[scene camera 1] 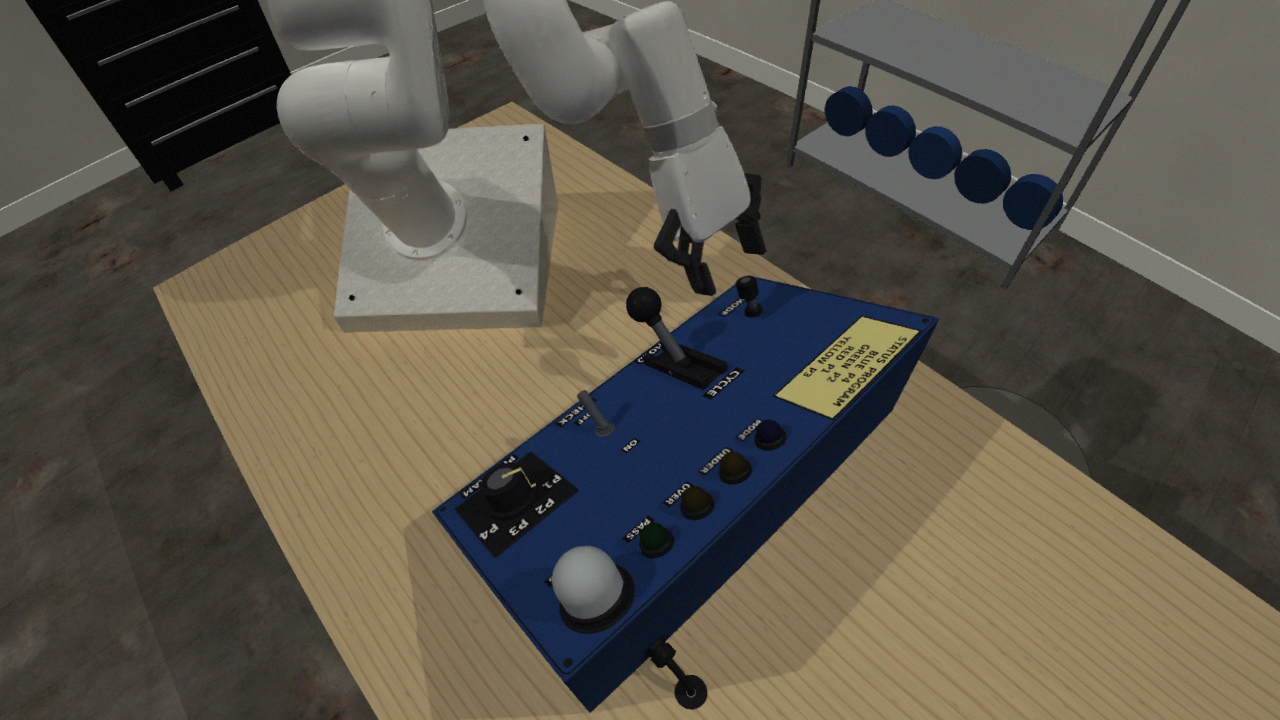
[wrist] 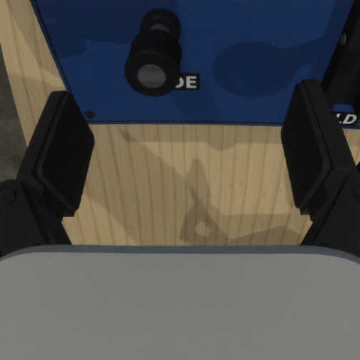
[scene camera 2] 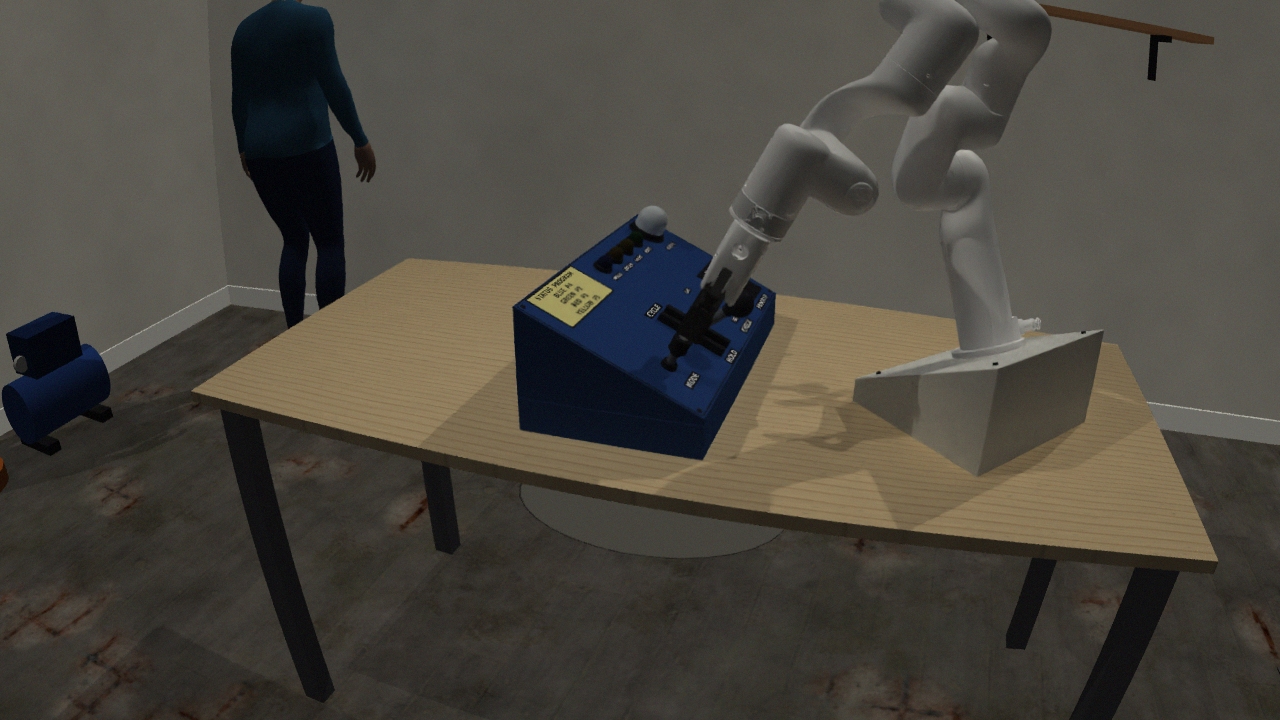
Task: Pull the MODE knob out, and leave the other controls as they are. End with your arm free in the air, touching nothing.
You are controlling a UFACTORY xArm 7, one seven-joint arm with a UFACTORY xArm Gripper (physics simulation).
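Places are measured from the arm's base along level axes (x ahead, y left, z up), in centimetres.
Pixels of known places: gripper, fingertip midpoint: [scene camera 1: 731,272] [scene camera 2: 694,324]; arm's base, origin of the base link: [scene camera 1: 426,220] [scene camera 2: 989,350].
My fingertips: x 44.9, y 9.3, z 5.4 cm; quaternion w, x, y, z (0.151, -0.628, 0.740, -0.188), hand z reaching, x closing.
For each thing: its top centre in the pictures, then the offset to it from my fingertips. "spot": a spot on its surface instead.
- MODE knob, middle of its top: [scene camera 1: 753,283] [scene camera 2: 673,333] dx +2.6, dy +0.9, dz -1.1 cm
- ball-topped CYCLE lever, middle of its top: [scene camera 1: 643,292] [scene camera 2: 740,289] dx -5.8, dy -9.5, dz +1.7 cm
- toggle switch, middle of its top: [scene camera 1: 591,400] dx -3.6, dy -22.3, dz -1.8 cm
- PROGRAM dial, middle of its top: [scene camera 1: 502,478] dx -5.2, dy -34.2, dz -1.8 cm
- white dome, surface spot: [scene camera 1: 588,582] spot: dx +9.9, dy -38.8, dz +5.9 cm
- black handle, surface spot: [scene camera 1: 689,689] spot: dx +18.9, dy -38.2, dz -13.1 cm
The MODE knob [scene camera 1: 747,288] [scene camera 2: 669,362] [wrist: 152,70] is a black cap on a short stem near a corner of the sloped blue panel [scene camera 1: 646,474] [scene camera 2: 599,402] [wrist: 210,30]. The cap stands clear of the panel face. My gripper [scene camera 1: 728,259] [scene camera 2: 696,326] [wrist: 182,109] is open and empty, in the air above the panel edge on the robot's side. In the wrist view the knob shows ahead of the fingers, left of the middle between them, and partly covers its label. In scene camera 2 the fingers overlap the knob's upper part.
The ball-topped CYCLE lever [scene camera 1: 643,305] stands beside the MODE knob. Further along are a toggle switch [scene camera 1: 595,413], a PROGRAM dial [scene camera 1: 506,483], several lamps and a white dome [scene camera 1: 588,582] [scene camera 2: 651,220]. A black handle [scene camera 1: 689,689] sticks out from the box's side.
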